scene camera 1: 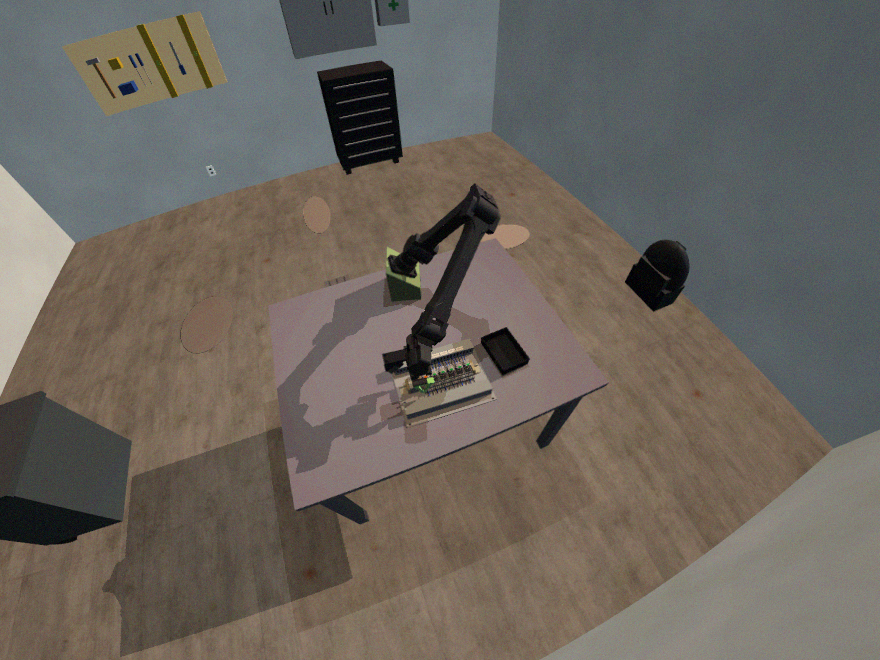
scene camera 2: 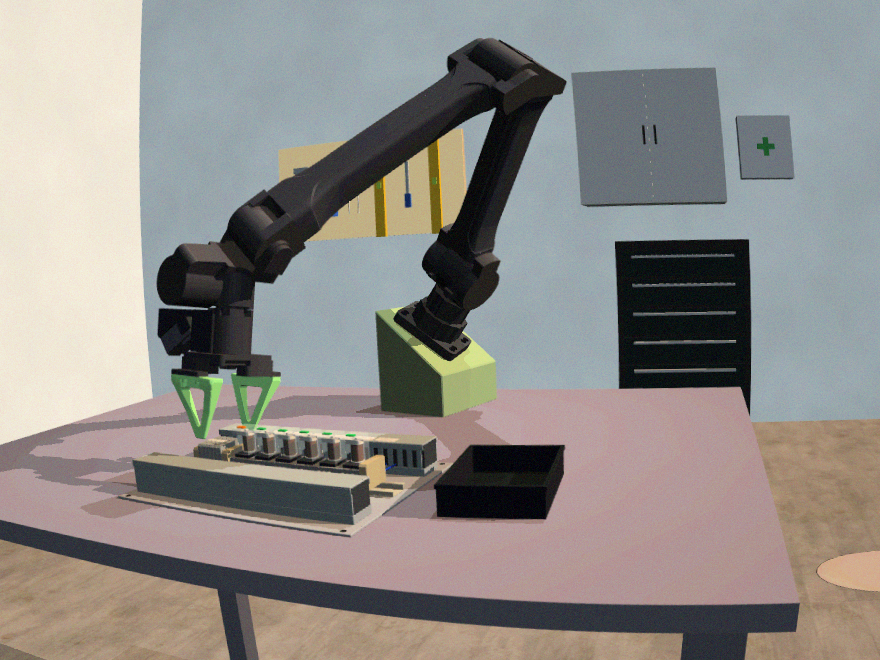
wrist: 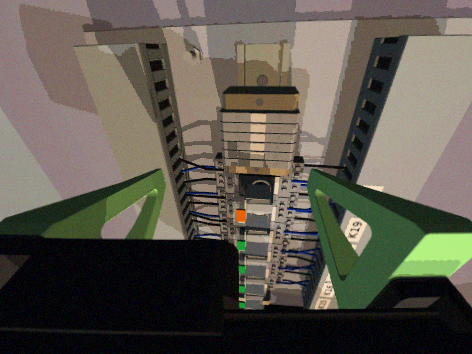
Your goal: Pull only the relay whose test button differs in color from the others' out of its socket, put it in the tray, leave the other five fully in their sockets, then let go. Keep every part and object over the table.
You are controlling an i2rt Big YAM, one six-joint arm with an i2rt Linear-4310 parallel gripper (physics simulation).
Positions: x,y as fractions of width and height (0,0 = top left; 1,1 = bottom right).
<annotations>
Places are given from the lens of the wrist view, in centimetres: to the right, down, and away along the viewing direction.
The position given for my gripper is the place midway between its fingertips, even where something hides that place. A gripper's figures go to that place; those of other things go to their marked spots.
my gripper (wrist: 0.50,0.50): 0, 0, 13
relay (wrist: 0.54,0.57): 1, 2, 13
panel (wrist: 0.70,0.17): 6, -8, 13
The marked spots on the panel and the relay are 11 cm apart.
</annotations>
